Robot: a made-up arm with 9 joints. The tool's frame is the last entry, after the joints. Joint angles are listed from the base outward.
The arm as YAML. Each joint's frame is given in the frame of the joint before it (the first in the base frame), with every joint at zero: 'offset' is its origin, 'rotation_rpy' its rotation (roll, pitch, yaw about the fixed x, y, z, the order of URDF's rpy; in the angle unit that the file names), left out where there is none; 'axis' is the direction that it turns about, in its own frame. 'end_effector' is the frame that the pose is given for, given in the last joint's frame.
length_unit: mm
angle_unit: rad
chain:
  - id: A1
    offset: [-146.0, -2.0, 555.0]
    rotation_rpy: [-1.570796, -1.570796, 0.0]
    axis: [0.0, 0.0, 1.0]
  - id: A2
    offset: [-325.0, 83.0, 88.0]
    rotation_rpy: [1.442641, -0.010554, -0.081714]
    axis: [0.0, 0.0, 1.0]
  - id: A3
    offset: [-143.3, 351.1, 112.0]
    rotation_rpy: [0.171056, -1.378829, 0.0]
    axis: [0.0, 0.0, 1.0]
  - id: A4
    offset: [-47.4, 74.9, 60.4]
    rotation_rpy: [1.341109, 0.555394, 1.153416]
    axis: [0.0, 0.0, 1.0]
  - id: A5
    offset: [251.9, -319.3, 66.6]
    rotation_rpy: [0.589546, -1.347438, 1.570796]
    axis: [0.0, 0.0, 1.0]
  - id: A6
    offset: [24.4, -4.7, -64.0]
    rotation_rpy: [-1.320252, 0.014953, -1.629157]
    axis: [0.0, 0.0, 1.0]
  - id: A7
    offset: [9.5, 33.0, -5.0]
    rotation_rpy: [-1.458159, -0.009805, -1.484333]
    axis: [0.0, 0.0, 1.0]
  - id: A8
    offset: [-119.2, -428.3, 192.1]
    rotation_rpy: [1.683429, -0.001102, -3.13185]
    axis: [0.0, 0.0, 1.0]
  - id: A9
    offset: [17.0, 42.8, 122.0]
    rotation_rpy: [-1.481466, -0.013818, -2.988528]
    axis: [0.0, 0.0, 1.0]
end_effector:
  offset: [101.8, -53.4, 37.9]
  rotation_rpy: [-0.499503, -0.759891, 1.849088]
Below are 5 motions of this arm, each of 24 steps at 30 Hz.
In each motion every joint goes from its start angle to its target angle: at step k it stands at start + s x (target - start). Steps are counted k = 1, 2, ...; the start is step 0. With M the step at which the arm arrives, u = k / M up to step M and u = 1 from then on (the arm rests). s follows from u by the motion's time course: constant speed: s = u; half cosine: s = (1 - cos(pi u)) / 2; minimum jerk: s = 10 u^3 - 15 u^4 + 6 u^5.
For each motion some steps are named. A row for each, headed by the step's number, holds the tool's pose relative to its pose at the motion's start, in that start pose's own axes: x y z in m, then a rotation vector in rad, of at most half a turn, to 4 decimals.
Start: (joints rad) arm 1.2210 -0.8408 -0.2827 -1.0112 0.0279 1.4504 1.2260 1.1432 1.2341
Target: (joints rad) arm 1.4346 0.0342 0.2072 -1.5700 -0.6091 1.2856 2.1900 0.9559 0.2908
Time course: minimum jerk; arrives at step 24
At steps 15, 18, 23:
15: -0.2394 0.3855 0.1929 0.0396 1.6173 -1.2380
18: -0.1834 0.4362 0.3040 -0.0415 2.0950 -1.3118
23: -0.1367 0.4491 0.3662 -0.1132 2.3843 -1.3062

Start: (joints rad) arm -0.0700 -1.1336 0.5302 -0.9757 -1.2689 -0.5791 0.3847 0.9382 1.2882
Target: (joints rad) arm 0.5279 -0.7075 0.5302 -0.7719 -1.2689 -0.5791 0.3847 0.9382 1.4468
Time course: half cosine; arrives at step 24
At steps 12, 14, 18, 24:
12: 0.1749 -0.0080 0.1401 -0.1432 -0.1954 0.4404
14: 0.2171 0.0084 0.1813 -0.1719 -0.2524 0.5556
18: 0.2805 0.0528 0.2569 -0.2139 -0.3576 0.7548
24: 0.3131 0.0909 0.3089 -0.2362 -0.4307 0.8841

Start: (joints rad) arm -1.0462 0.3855 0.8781 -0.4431 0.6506 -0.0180 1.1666 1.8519 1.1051
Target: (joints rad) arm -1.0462 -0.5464 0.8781 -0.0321 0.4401 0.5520 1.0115 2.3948 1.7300
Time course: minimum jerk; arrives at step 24
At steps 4, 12, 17, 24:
4: 0.0001 -0.0032 -0.0166 0.0185 0.0147 0.0328
12: -0.0551 -0.0443 -0.2317 0.3196 0.1965 0.3928
17: -0.1630 -0.0735 -0.3665 0.5907 0.3022 0.5793
24: -0.2254 -0.0856 -0.4121 0.7140 0.3373 0.6400

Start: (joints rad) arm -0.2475 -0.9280 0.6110 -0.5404 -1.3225 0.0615 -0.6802 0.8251 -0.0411
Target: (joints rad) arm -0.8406 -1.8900 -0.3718 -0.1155 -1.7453 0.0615 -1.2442 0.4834 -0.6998
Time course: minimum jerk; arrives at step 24
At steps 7, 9, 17, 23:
7: -0.0532 -0.0259 -0.0410 -0.1613 0.0803 -0.1839
9: -0.1002 -0.0528 -0.0667 -0.3072 0.1305 -0.3223
17: -0.3579 -0.1880 -0.0667 -1.0818 0.2259 -0.7945
23: -0.4306 -0.2073 -0.0331 -1.2939 0.2330 -0.8648

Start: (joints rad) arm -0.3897 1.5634 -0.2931 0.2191 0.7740 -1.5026 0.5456 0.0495 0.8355
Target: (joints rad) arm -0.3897 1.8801 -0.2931 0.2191 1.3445 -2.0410 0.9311 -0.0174 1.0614
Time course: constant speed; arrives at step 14
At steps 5, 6, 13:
5: -0.0885 -0.0853 0.0751 -0.1792 0.2215 -0.1082
6: -0.1065 -0.0999 0.0960 -0.2146 0.2689 -0.1259
13: -0.2089 -0.1740 0.2934 -0.4541 0.6250 -0.2065

